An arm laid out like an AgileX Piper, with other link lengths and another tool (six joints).
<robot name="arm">
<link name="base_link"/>
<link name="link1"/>
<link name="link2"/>
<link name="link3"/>
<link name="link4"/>
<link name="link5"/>
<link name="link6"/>
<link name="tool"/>
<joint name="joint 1" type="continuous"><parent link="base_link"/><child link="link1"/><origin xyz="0 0 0.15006" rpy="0 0 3.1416"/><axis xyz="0 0 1"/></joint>
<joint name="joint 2" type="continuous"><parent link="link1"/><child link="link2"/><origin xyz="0 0 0" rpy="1.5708 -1.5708 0"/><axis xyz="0 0 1"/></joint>
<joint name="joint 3" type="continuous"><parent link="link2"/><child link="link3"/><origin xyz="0.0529 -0.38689 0" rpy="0 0 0"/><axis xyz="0 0 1"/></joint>
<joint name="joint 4" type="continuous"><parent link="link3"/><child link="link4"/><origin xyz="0.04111 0.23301 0" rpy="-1.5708 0 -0.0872"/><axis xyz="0 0 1"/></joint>
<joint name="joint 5" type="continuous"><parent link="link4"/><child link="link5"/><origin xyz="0 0 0" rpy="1.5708 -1.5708 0"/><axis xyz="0 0 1"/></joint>
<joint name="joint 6" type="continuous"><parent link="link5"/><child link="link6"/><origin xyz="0.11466 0 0" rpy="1.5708 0 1.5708"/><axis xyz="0 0 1"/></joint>
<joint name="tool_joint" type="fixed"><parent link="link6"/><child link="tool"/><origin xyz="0.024 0.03 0.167" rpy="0 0.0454 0.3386"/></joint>
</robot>
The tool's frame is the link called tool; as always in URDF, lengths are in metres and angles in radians. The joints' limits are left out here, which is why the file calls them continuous.
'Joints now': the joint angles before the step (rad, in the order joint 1, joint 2, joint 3, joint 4, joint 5, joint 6). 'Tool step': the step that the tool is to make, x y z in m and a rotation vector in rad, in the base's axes. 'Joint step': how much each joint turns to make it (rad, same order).
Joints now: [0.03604, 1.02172, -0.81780, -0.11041, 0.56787, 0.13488]
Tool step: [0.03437, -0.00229, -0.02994, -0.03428, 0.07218, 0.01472]
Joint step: [0.00002, 0.14365, -0.00001, -0.03474, -0.07077, 0.00102]
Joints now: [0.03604, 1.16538, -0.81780, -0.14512, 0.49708, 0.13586]
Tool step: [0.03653, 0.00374, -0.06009, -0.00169, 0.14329, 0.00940]
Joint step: [0.00001, 0.21529, -0.00090, -0.00098, -0.07183, 0.00096]
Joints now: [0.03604, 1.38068, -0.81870, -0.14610, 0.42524, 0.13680]
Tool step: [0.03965, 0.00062, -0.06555, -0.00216, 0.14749, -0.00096]
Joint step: [-0.00531, 0.24673, -0.06421, -0.00003, -0.03541, 0.00004]
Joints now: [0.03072, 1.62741, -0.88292, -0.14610, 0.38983, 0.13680]
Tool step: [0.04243, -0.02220, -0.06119, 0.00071, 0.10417, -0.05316]
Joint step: [-0.05473, 0.23027, -0.11111, -0.00112, -0.01512, 0.00100]
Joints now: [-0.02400, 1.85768, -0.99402, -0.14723, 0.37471, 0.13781]
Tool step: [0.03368, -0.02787, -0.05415, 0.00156, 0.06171, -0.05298]
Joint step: [-0.05716, 0.18508, -0.11012, -0.00513, -0.01336, 0.00102]
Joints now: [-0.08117, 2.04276, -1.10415, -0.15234, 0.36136, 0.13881]
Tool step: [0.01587, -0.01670, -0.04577, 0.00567, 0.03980, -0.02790]
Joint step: [-0.03321, 0.12989, -0.06135, -0.00209, -0.02876, -0.00096]
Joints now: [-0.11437, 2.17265, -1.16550, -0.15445, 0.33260, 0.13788]
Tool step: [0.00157, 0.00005, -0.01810, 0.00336, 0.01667, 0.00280]
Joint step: [-0.00081, 0.04357, -0.00950, -0.00023, -0.01742, -0.00193]
